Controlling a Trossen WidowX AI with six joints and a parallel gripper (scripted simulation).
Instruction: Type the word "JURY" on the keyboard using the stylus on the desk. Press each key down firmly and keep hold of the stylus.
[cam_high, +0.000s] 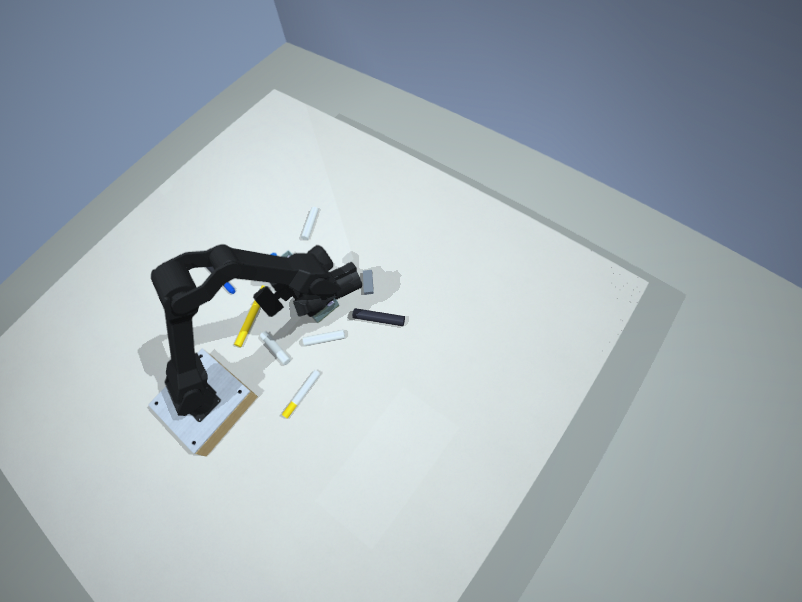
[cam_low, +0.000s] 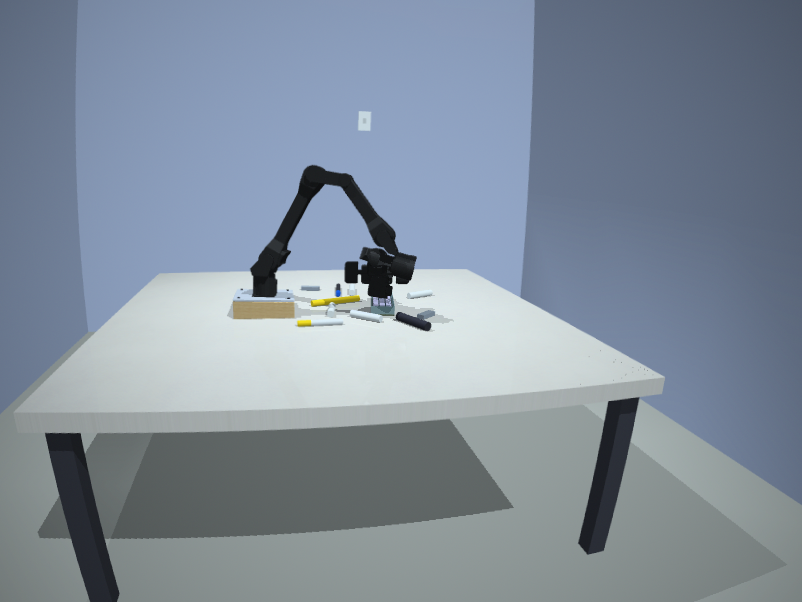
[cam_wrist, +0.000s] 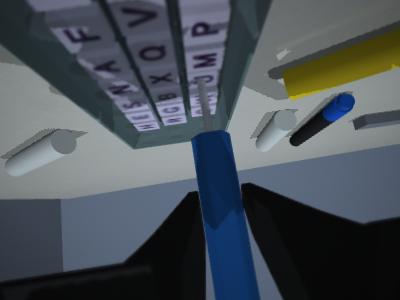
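Right now my gripper tip is 120 mm past the yellow stick, 10 mm to the right of it and 60 mm above it. The rest, counted from my gripper tip: blue stylus 10 mm below; then black cylinder 70 mm ahead, 240 mm to the right, 60 mm below; then black-and-blue pen 110 mm behind, 140 mm to the left, 60 mm below.
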